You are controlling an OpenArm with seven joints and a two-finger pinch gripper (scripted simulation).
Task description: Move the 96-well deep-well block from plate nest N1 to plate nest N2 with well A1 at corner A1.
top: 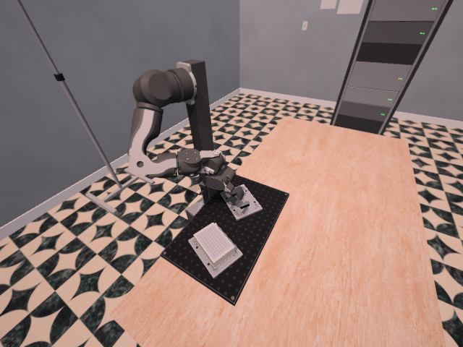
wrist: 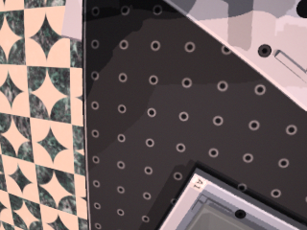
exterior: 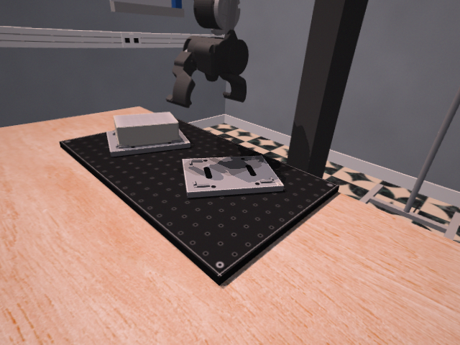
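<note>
My hand is 130 mm to the left of the white deep-well block, 80 mm short of it and 70 mm above it. The rest, counted from my hand: plate nest N2: 100 mm to the left, 100 mm below, 10 mm ahead; then A1 mark: 90 mm below, 60 mm to the right, 20 mm ahead; then plate nest N1: 130 mm to the right, 100 mm below, 80 mm ahead.
</note>
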